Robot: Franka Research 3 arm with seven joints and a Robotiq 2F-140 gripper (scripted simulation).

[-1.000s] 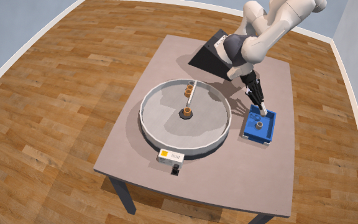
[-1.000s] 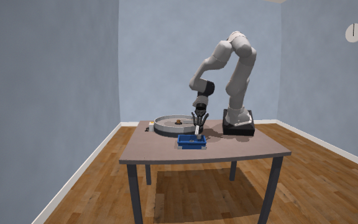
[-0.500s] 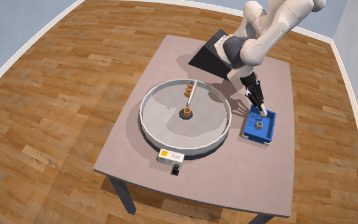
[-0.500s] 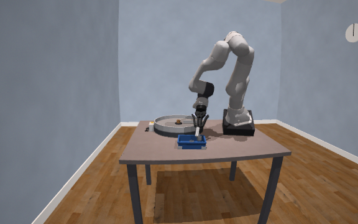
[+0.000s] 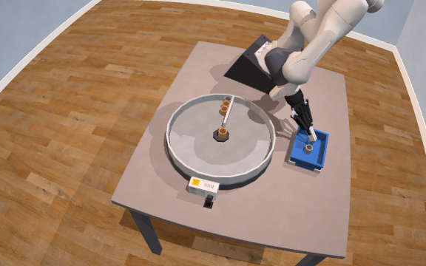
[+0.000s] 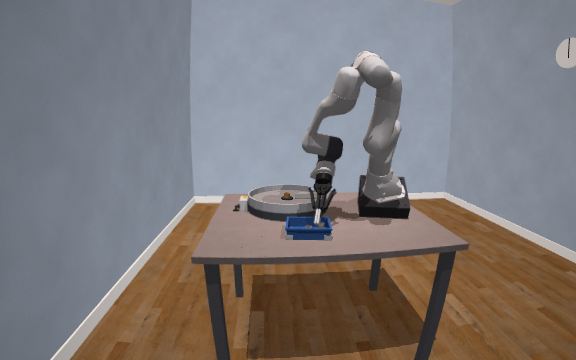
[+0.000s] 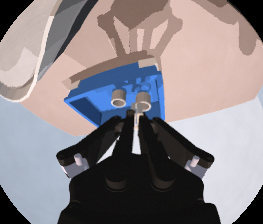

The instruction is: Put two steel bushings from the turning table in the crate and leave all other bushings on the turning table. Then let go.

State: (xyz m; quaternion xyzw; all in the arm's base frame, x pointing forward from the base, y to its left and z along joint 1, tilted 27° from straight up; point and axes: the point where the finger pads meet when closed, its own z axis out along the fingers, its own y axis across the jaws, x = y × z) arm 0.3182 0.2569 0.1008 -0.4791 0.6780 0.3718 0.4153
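My gripper is now 5 cm above the blue crate, 4 cm short of it and 1 cm to the right of it. From my hand the other things lie so: grey round turning table 34 cm to the right, 15 cm ahead, 2 cm below.
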